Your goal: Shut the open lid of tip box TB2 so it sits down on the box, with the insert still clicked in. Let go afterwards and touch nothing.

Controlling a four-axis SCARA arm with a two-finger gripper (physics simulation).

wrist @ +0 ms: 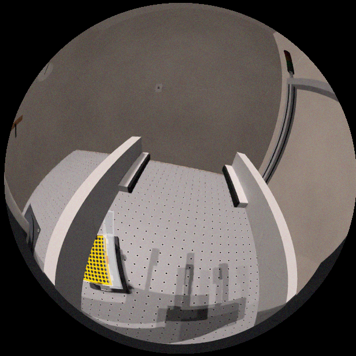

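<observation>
A tip box with a yellow, hole-patterned insert (97,261) is at the lower left in the wrist view, partly hidden behind the left finger. A clear, whitish part (116,267), which looks like the lid, runs along the insert's right side and past its far end. A dark edge lies beside it. The lid's exact angle and the box's label cannot be made out. My gripper (188,152) is shut to its narrow stance, with a gap between the finger pads and nothing held there. In the picture the box lies to the left of this gap.
The perforated table top (165,220) carries shadows of the gripper and arm at the bottom. A dark object (33,230) stands at the left edge. A metal post (286,127) with a signal light (288,62) rises at the right, before the walls.
</observation>
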